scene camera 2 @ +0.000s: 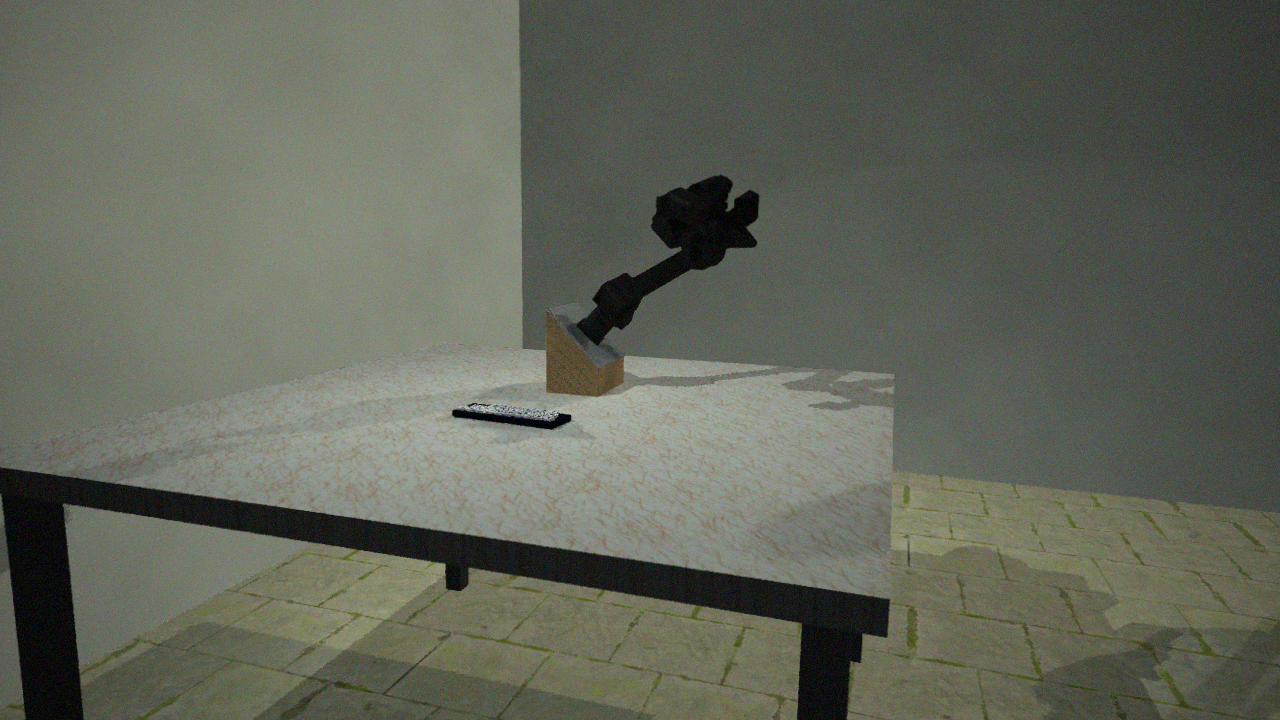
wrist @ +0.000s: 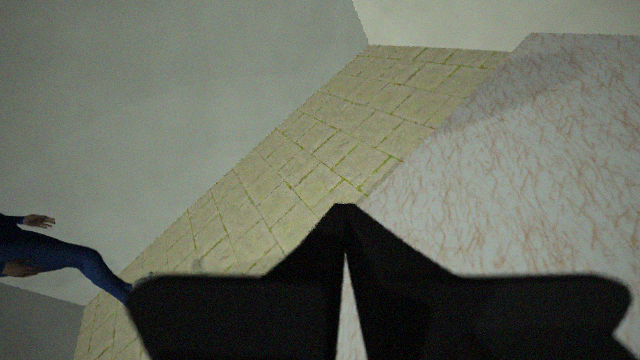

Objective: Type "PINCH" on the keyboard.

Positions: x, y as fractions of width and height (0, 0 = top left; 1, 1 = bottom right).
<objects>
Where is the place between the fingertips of my gripper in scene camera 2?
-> At 0.59, 0.34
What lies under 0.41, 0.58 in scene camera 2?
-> A black keyboard.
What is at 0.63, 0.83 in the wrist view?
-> My gripper.
</objects>
